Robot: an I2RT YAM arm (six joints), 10 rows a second.
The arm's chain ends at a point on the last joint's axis. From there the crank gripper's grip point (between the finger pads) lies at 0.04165 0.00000 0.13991 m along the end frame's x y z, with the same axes.
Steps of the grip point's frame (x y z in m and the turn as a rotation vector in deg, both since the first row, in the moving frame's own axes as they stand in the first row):
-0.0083, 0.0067, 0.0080, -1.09, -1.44, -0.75
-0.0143, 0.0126, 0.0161, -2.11, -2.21, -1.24
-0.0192, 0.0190, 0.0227, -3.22, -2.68, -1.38
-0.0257, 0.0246, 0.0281, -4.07, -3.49, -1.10
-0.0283, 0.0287, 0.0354, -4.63, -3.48, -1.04
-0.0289, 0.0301, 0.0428, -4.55, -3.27, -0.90
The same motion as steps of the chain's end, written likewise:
-0.0048, 0.0046, 0.0070, -1.09, -1.44, -0.75
-0.0089, 0.0083, 0.0147, -2.11, -2.21, -1.24
-0.0127, 0.0120, 0.0211, -3.22, -2.68, -1.38
-0.0172, 0.0153, 0.0262, -4.07, -3.49, -1.10
-0.0198, 0.0180, 0.0336, -4.63, -3.48, -1.04
-0.0209, 0.0195, 0.0411, -4.55, -3.27, -0.90

